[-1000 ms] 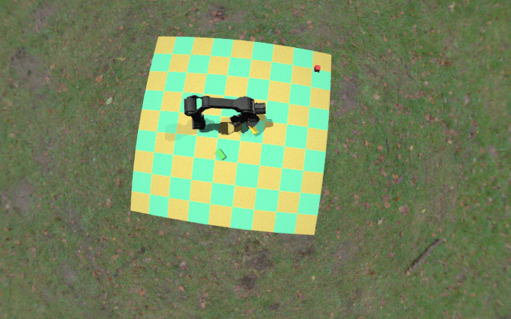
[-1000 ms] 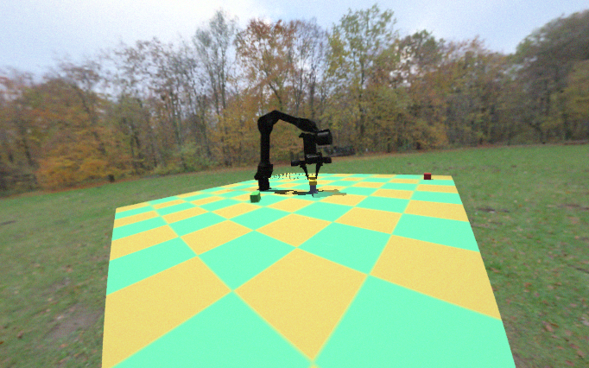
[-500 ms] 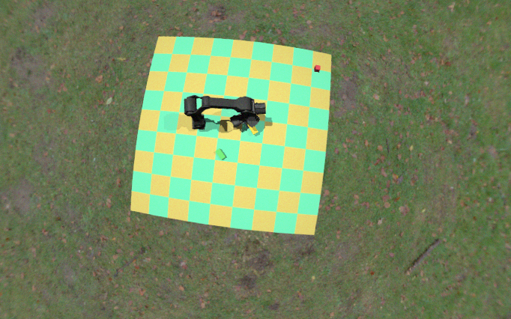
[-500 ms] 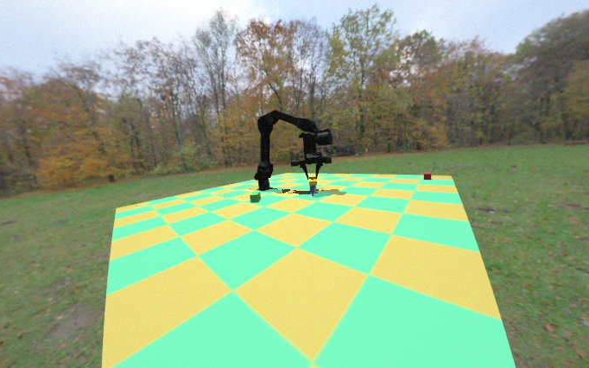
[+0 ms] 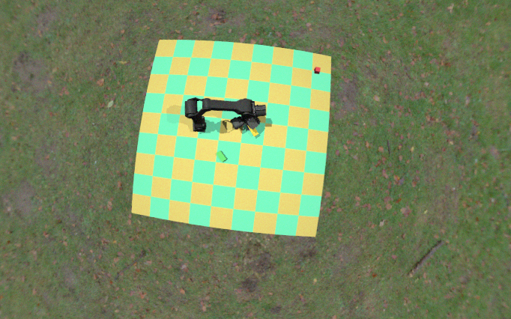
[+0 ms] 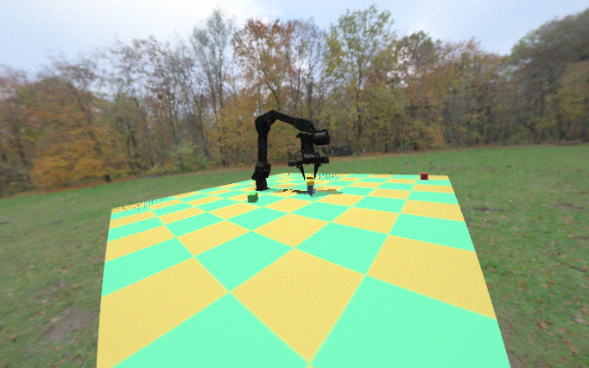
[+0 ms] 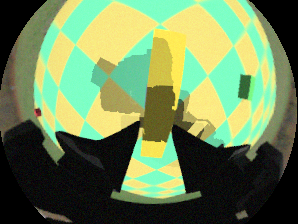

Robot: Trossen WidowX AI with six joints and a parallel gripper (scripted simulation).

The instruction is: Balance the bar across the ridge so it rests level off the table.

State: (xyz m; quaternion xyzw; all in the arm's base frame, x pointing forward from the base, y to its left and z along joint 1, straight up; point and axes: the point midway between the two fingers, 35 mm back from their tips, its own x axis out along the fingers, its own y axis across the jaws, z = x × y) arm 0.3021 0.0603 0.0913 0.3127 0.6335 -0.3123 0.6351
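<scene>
Right now my gripper tip is 20 mm short of the yellow bar and 20 mm to the left of it. From my gripper tip the other things lie so: red cube: 440 mm ahead, 440 mm to the left, 40 mm below; green block: 140 mm behind, 240 mm to the right, 40 mm below.
</scene>
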